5 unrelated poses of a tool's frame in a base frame.
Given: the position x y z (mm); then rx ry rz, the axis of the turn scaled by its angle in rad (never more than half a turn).
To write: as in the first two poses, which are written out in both.
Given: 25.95 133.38 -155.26 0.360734 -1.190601 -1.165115
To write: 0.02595 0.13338 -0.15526 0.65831 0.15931 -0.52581 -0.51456
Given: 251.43 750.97 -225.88 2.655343 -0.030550 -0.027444
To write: 0.25143 0.75097 -0.22588 0.24058 0.97051 -0.01117 -0.01003
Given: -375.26 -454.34 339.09 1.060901 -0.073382 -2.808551
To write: -0.37526 -0.45434 0.33909 0.06917 0.35242 -0.02438 -0.93296
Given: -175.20 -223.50 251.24 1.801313 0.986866 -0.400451
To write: -0.17520 -0.22350 0.25124 0.50078 0.74509 0.40820 -0.16564
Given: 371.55 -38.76 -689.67 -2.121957 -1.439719 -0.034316
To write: 0.37155 -0.03876 -0.68967 0.28456 -0.79323 -0.53819 -0.01283
